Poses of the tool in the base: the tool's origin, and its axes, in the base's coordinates. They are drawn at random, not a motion.
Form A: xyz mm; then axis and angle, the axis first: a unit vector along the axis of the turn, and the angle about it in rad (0 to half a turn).
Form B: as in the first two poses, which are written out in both.
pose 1, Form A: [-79.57 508.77 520.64 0.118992 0.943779 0.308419 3.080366]
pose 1, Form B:
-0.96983 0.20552 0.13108
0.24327 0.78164 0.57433
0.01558 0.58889 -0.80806
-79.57 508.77 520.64

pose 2, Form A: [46.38 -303.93 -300.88 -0.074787 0.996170 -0.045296 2.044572]
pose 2, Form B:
-0.44810 -0.06818 0.89138
-0.14880 0.98887 0.00084
-0.88151 -0.13226 -0.45326
46.38 -303.93 -300.88

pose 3, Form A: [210.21 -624.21 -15.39 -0.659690 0.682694 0.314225 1.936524]
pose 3, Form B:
0.23320 -0.90487 0.35612
-0.31799 0.27512 0.90730
-0.91897 -0.32482 -0.22358
210.21 -624.21 -15.39

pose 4, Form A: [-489.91 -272.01 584.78 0.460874 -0.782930 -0.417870 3.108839]
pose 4, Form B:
-0.57477 -0.70779 -0.41071
-0.73516 0.22617 0.63906
-0.35943 0.66924 -0.65033
-489.91 -272.01 584.78

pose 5, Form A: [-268.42 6.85 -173.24 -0.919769 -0.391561 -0.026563 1.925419]
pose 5, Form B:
0.79249 0.51011 -0.33428
0.46029 -0.14068 0.87655
0.40011 -0.84853 -0.34629
-268.42 6.85 -173.24

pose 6, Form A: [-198.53 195.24 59.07 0.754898 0.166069 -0.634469 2.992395]
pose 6, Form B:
0.14452 0.34365 -0.92791
0.15503 -0.93404 -0.32177
-0.97728 -0.09735 -0.18826
-198.53 195.24 59.07

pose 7, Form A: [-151.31 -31.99 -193.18 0.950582 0.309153 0.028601 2.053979]
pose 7, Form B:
0.85882 0.40508 0.31358
0.45574 -0.32462 -0.82881
-0.23394 0.85471 -0.46340
-151.31 -31.99 -193.18

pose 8, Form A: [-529.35 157.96 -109.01 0.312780 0.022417 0.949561 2.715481]
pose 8, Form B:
-0.72367 -0.37909 0.57671
0.40588 -0.90962 -0.08861
0.55818 0.16995 0.81213
-529.35 157.96 -109.01

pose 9, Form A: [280.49 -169.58 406.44 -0.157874 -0.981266 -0.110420 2.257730]
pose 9, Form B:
-0.59344 0.33854 -0.73022
0.16778 0.93934 0.29913
0.78720 0.05500 -0.61424
280.49 -169.58 406.44

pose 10, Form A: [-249.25 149.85 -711.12 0.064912 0.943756 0.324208 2.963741]
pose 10, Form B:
-0.97587 0.06420 0.20872
0.17891 0.78308 0.59564
-0.12521 0.61860 -0.77566
-249.25 149.85 -711.12

